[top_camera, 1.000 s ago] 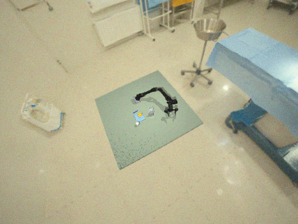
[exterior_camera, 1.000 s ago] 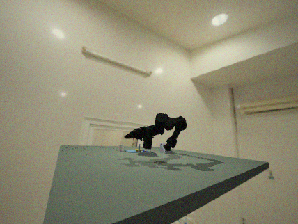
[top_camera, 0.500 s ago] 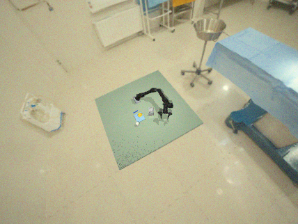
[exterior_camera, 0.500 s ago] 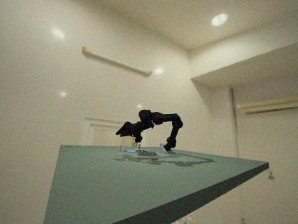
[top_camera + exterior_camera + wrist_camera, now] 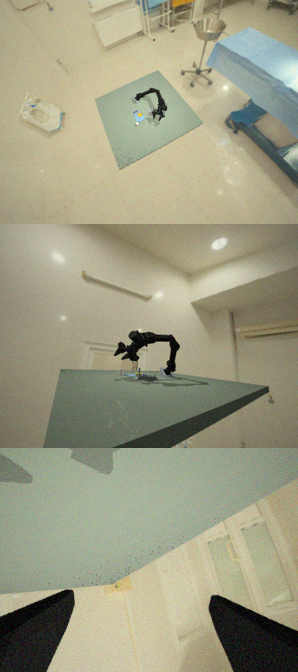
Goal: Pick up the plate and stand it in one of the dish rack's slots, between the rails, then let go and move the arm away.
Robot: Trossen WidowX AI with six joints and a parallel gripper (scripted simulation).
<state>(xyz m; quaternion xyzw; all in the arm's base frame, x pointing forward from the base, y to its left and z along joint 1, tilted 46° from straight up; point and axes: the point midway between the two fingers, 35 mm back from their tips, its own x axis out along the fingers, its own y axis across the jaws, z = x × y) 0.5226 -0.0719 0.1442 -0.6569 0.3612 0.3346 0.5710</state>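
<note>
Right now my gripper tip is 280 mm past the yellow plate, 130 mm to the left of it and 130 mm above it. From my gripper tip the other things lie so: grey dish rack (230 mm behind, 50 mm to the left, 120 mm below); then white cup (160 mm behind, 230 mm to the right, 120 mm below); then blue mat (250 mm behind, 150 mm to the right, 140 mm below).
</note>
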